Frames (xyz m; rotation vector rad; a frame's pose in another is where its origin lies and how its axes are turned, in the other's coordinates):
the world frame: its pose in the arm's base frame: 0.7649 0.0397 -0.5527 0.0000 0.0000 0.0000
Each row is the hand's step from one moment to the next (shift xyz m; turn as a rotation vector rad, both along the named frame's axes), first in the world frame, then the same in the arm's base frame.
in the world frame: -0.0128 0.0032 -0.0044 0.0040 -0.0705 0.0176
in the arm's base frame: -0.0128 0.0032 -0.0044 0.0040 -0.0705 0.0176
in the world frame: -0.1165 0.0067 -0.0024 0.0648 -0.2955 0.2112
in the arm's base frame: -0.1165 0.0067 -0.0024 0.0648 -0.2955 0.2112
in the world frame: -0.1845 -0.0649 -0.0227 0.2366 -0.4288 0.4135
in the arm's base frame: -0.1845 -0.0649 -0.0227 0.2366 -0.4288 0.4135
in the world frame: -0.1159 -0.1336 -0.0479 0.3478 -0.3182 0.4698
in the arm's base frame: -0.1159 -0.1336 -0.0479 0.3478 -0.3182 0.4698
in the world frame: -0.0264 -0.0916 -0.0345 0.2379 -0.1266 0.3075
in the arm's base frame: -0.0264 -0.0916 -0.0345 0.2379 -0.1266 0.3075
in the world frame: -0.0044 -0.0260 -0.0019 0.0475 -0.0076 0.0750
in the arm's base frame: -0.0044 -0.0260 -0.0019 0.0475 -0.0076 0.0750
